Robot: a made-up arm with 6 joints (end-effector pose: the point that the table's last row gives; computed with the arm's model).
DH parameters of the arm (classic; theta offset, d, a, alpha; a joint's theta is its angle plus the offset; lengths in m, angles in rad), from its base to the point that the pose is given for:
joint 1: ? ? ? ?
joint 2: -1.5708 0 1.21 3.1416
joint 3: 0 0 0 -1.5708
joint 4: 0 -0.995 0 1.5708
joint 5: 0 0.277 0 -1.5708
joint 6: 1.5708 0 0 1.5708
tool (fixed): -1.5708 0 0 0
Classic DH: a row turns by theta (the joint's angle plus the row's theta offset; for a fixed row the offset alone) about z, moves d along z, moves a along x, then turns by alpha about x.
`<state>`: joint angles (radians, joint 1 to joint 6).
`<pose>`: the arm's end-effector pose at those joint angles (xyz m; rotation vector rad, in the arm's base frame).
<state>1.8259 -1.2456 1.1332 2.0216 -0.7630 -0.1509</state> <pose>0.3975 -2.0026 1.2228 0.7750 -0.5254 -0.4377</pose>
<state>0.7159 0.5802 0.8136 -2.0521 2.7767 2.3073</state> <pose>1.1895 1.2047 1.3323 -0.2934 1.2723 -1.6066</pose>
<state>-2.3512 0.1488 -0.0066 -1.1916 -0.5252 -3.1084</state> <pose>-0.8627 -0.7256 1.1174 -0.9924 1.6904 -0.9631</pose>
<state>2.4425 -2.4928 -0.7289 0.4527 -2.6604 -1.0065</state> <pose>0.9571 -0.4792 0.3181 -0.1888 1.4148 1.2578</pose>
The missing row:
joint 1: 0 0.329 0 -1.5708
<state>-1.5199 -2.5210 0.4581 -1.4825 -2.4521 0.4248</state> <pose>-0.1079 1.6375 -0.2221 -1.6764 0.7948 -0.5208</pose>
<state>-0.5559 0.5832 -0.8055 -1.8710 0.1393 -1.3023</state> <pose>0.5412 -0.2398 0.3125 -2.0349 0.7642 1.8290</pose>
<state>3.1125 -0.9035 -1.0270 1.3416 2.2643 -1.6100</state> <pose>-0.0683 0.0649 1.2230 -0.1274 -0.2315 -0.9105</pose>
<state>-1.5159 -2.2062 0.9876 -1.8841 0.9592 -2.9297</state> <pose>-0.0235 1.9829 -0.1779 0.8180 1.9052 2.0094</pose>
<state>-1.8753 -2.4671 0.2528 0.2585 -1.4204 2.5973</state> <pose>0.2520 1.6949 -0.2734 1.2617 -1.4880 1.5145</pose>
